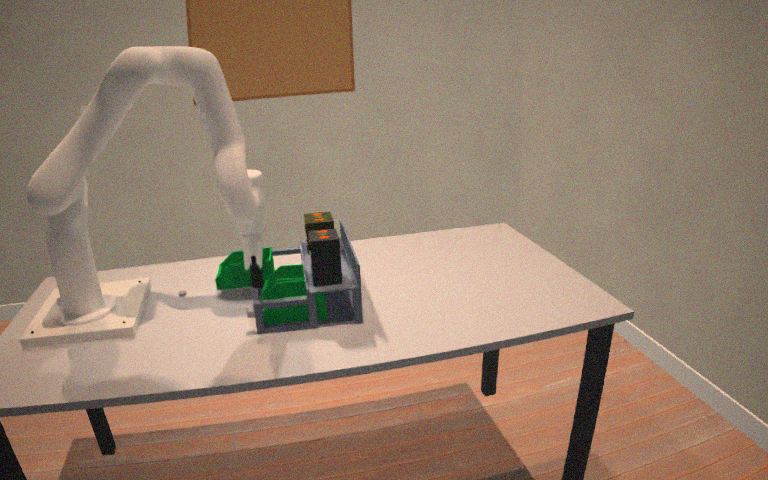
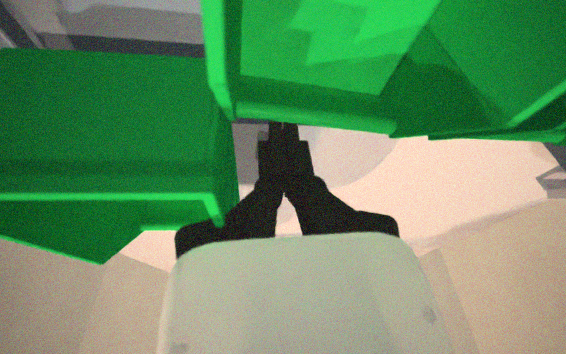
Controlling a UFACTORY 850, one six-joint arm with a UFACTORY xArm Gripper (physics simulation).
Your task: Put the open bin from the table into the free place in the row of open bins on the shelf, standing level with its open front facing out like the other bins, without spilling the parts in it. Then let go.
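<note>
One green open bin (image 1: 229, 274) (image 2: 100, 115) sticks out on the robot's side of the grey shelf (image 1: 339, 302). Its end towards the shelf is partly hidden behind my gripper, and I cannot tell what it rests on or whether it is level. Another green bin (image 1: 286, 283) (image 2: 320, 75) sits in the near part of the shelf. My gripper (image 1: 256, 284) (image 2: 280, 135) is shut and empty. It points down in front of the shelf, close beside the protruding bin, with its tips by the front edge of the other bin. No parts can be made out in the bins.
Two dark boxes with orange marks (image 1: 325, 257) (image 1: 318, 216) stand on top of the shelf. The robot's base plate (image 1: 42, 333) is on the table (image 1: 453, 283) at the left. A small grey round thing (image 1: 182, 293) lies between the base and the shelf.
</note>
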